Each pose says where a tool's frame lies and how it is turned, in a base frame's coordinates. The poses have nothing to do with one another.
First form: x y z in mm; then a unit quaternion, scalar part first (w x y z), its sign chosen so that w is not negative.
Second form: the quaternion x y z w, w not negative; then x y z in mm. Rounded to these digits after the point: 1 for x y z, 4 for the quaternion.
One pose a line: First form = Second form
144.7 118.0 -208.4 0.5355 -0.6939 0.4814 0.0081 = -0.6939 0.4814 0.0081 0.5355 144.7 118.0 -208.4
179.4 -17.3 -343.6 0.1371 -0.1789 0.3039 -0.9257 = -0.1789 0.3039 -0.9257 0.1371 179.4 -17.3 -343.6
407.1 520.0 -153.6 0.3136 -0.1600 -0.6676 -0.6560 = -0.1600 -0.6676 -0.6560 0.3136 407.1 520.0 -153.6
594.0 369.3 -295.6 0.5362 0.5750 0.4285 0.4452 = 0.5750 0.4285 0.4452 0.5362 594.0 369.3 -295.6
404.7 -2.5 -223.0 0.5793 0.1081 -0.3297 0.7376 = 0.1081 -0.3297 0.7376 0.5793 404.7 -2.5 -223.0
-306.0 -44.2 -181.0 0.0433 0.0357 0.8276 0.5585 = 0.0357 0.8276 0.5585 0.0433 -306.0 -44.2 -181.0
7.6 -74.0 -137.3 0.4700 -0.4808 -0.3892 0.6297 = -0.4808 -0.3892 0.6297 0.4700 7.6 -74.0 -137.3
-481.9 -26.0 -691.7 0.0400 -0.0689 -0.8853 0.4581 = -0.0689 -0.8853 0.4581 0.0400 -481.9 -26.0 -691.7
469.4 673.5 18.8 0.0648 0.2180 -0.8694 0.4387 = 0.2180 -0.8694 0.4387 0.0648 469.4 673.5 18.8
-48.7 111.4 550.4 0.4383 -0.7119 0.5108 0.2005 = -0.7119 0.5108 0.2005 0.4383 -48.7 111.4 550.4
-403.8 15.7 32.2 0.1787 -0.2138 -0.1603 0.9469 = -0.2138 -0.1603 0.9469 0.1787 -403.8 15.7 32.2
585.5 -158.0 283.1 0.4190 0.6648 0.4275 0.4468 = 0.6648 0.4275 0.4468 0.4190 585.5 -158.0 283.1
